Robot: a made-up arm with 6 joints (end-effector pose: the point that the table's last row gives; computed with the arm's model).
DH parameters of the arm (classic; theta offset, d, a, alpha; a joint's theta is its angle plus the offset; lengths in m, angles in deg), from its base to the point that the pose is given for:
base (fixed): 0 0 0 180
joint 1: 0 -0.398 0.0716 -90
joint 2: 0 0.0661 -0.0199 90
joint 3: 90 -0.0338 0.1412 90
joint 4: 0 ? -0.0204 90
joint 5: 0 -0.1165 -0.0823 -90
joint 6: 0 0.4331 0.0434 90
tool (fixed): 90 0.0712 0 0
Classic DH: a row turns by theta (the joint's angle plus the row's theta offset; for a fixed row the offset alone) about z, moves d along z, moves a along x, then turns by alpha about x.
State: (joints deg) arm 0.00 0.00 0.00 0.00 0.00 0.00
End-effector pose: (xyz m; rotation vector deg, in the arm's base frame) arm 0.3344 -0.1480 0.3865 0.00 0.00 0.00
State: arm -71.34 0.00 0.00 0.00 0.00 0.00
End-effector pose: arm 0.2472 0.2695 0.3865 0.00 0.00 71.34
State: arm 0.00 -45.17 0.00 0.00 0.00 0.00
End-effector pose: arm 0.2487 -0.1480 0.2035 0.00 45.17 0.00
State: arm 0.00 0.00 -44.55 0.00 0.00 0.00
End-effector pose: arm 0.3106 0.0739 0.3865 0.00 0.00 44.55
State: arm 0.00 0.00 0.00 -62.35 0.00 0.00
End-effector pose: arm 0.3344 -0.2199 0.3582 -62.35 0.00 0.00
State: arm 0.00 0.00 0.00 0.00 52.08 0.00
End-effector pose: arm 0.1368 0.1787 0.3865 0.00 0.00 52.08
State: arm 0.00 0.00 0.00 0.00 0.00 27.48
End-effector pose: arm 0.3344 -0.1760 0.3584 27.48 0.00 0.00
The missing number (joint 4, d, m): -0.1504
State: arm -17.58 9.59 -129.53 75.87 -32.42 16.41
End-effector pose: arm -0.0223 0.1934 0.2203 3.96 91.51 82.74
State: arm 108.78 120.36 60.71 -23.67 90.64 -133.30
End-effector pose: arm 0.2066 -0.3841 0.5472 96.30 -48.37 54.36
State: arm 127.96 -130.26 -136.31 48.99 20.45 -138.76
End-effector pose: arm -0.2899 -0.2785 0.4970 24.78 -66.57 -68.35
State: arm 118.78 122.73 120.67 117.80 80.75 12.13
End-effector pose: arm 0.2495 0.0828 -0.0409 105.15 66.40 -54.38
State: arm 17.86 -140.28 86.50 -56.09 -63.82 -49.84
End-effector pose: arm 0.4334 -0.3766 0.4148 121.89 -43.05 -43.25
